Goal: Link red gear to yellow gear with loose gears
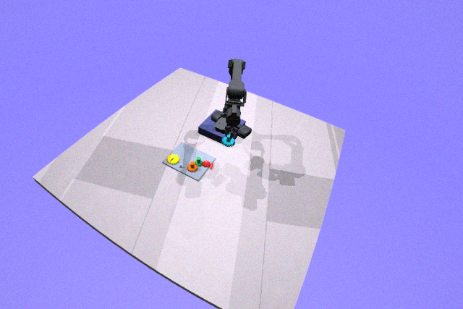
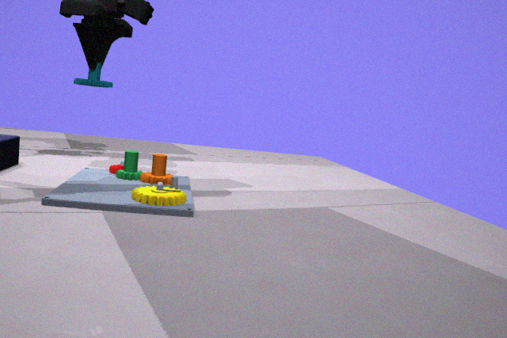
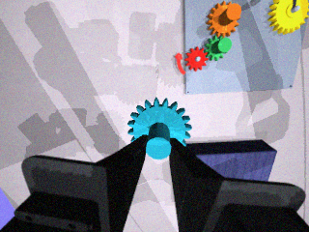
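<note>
Now: gripper tip 11 cm short of the orange gear, 13 cm to the left of it and 14 cm above it. Also, from my gripper tip: red arrow (6 cm ahead, 5 cm to the right, 16 cm below); then teal gear (1 cm below); then red gear (6 cm ahead, 8 cm to the right, 15 cm below).
</note>
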